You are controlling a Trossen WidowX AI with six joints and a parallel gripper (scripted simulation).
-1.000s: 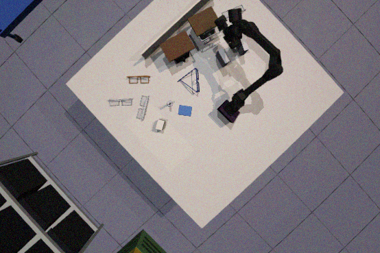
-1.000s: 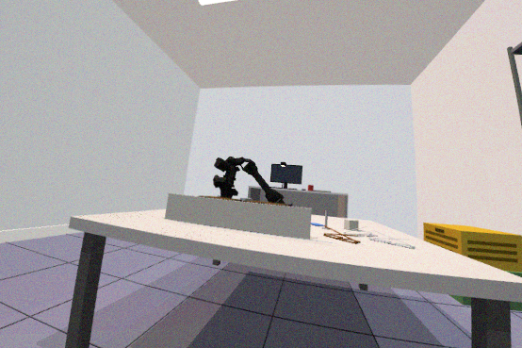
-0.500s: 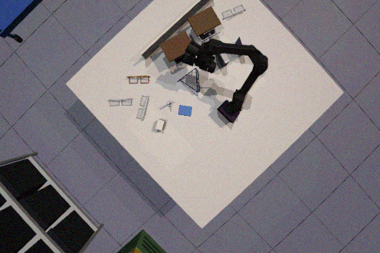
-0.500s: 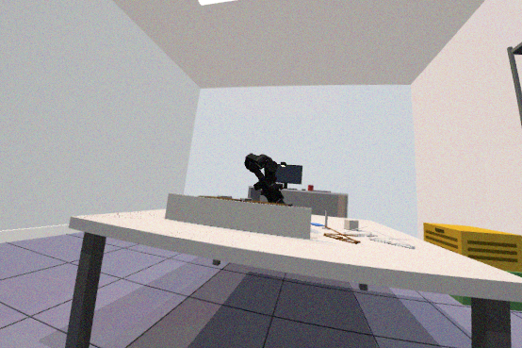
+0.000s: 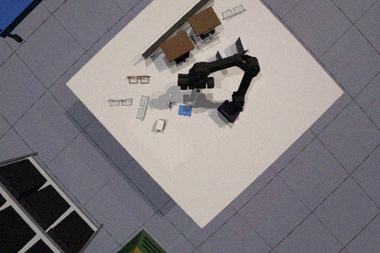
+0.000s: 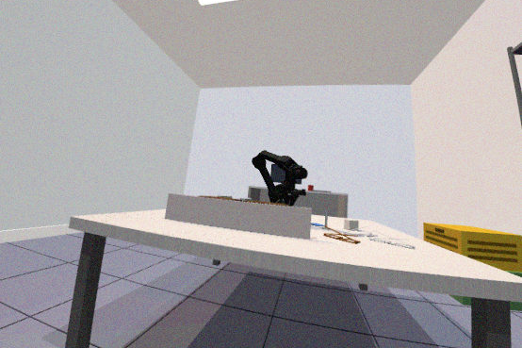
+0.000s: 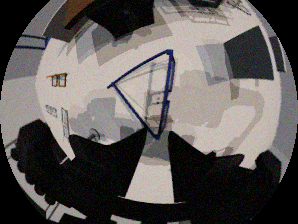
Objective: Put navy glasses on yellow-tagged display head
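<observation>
Now: the blue square 6 cm behind my gripper tip, 15 cm to the left of it and 8 cm below it. Also, from my gripper tip: long grey board: 36 cm ahead, 18 cm to the right, 2 cm below; white box: 3 cm behind, 32 cm to the left, 5 cm below.
</observation>
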